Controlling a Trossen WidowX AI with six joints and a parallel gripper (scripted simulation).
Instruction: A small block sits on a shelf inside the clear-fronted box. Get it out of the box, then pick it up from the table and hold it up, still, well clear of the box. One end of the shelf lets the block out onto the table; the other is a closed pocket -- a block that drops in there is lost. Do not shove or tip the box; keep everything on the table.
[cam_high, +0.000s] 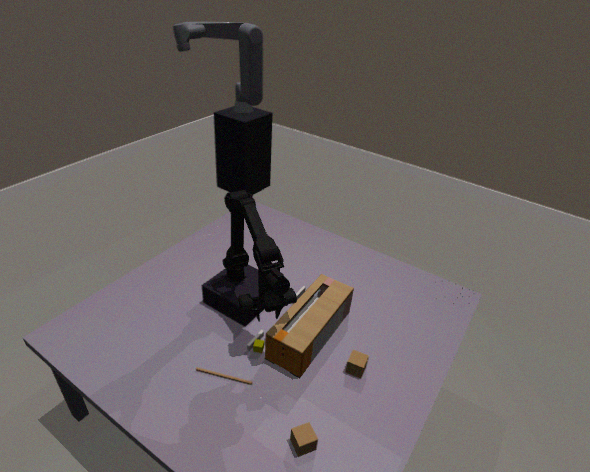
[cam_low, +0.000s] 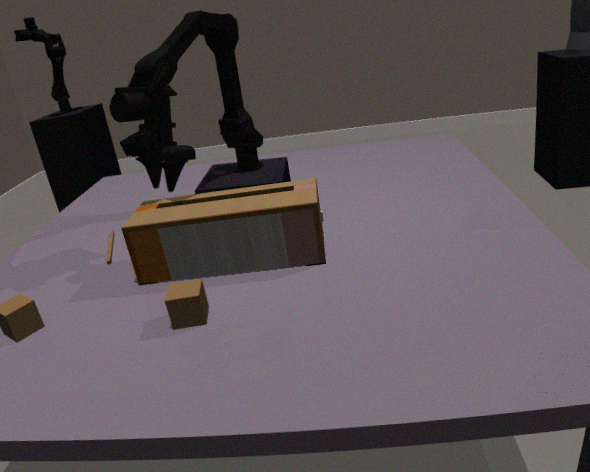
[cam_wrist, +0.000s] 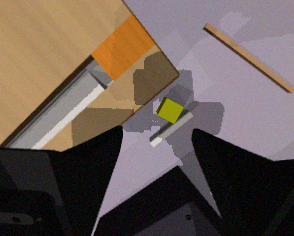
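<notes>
The small yellow block lies 13 cm below my gripper tip, 2 cm to the right of it and 2 cm behind it. The rest, counted from my gripper tip: thin wooden stick 19 cm to the right, 14 cm below, 3 cm behind; then long tan box 15 cm to the left, 8 cm below, 5 cm ahead.
</notes>
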